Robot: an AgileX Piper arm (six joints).
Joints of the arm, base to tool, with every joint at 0 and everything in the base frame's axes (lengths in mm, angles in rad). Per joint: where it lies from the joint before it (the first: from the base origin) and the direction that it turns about. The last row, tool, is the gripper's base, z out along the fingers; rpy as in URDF.
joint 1: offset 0 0 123 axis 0 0 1
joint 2: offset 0 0 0 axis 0 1 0
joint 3: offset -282.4 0 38.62 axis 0 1 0
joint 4: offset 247.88 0 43.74 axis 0.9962 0 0.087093
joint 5: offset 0 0 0 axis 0 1 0
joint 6: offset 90.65 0 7.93 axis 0.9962 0 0.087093
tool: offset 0 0 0 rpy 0 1.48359 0
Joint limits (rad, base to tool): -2.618..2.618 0..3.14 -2.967..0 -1.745..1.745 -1.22..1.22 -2.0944..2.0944
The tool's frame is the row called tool.
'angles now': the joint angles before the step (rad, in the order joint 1, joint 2, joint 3, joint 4, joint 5, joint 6). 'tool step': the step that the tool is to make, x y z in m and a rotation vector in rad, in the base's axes. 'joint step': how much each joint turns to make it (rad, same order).
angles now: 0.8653, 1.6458, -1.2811, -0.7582, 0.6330, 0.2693
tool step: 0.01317, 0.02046, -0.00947, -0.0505, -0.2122, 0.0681
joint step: 0.0271, 0.0750, -0.0003, -0.4274, -0.0792, 0.2743
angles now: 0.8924, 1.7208, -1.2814, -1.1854, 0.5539, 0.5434
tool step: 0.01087, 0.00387, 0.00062, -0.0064, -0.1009, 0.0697
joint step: -0.0231, 0.0221, -0.0007, -0.2190, -0.0776, 0.1256
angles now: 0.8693, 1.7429, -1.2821, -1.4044, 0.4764, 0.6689
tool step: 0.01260, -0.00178, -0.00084, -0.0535, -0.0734, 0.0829
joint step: -0.0419, 0.0169, -0.0028, -0.1639, -0.0838, 0.0369
